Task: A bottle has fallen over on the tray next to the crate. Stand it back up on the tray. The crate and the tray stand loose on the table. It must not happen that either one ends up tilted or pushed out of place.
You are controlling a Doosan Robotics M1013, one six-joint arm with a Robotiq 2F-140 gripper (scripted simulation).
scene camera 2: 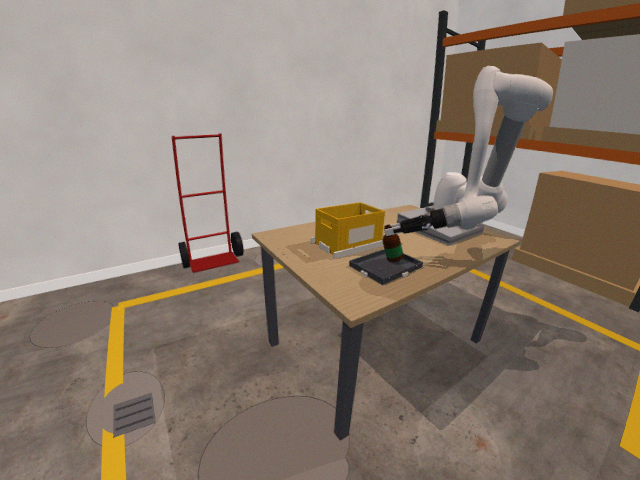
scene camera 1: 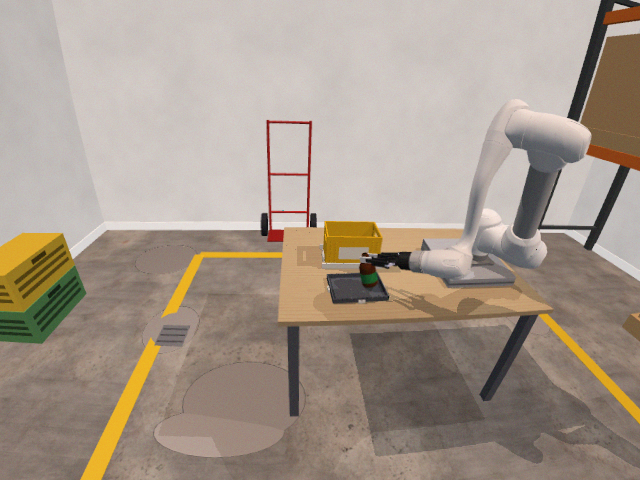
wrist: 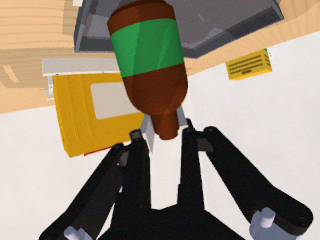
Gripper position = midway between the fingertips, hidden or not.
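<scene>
I can see my gripper (wrist: 165, 116) from here. There is a tray as well (scene camera 1: 344, 287), (scene camera 2: 376, 264), and then I find a yellow crate (scene camera 1: 345, 241), (scene camera 2: 339, 233), (wrist: 95, 113).
</scene>
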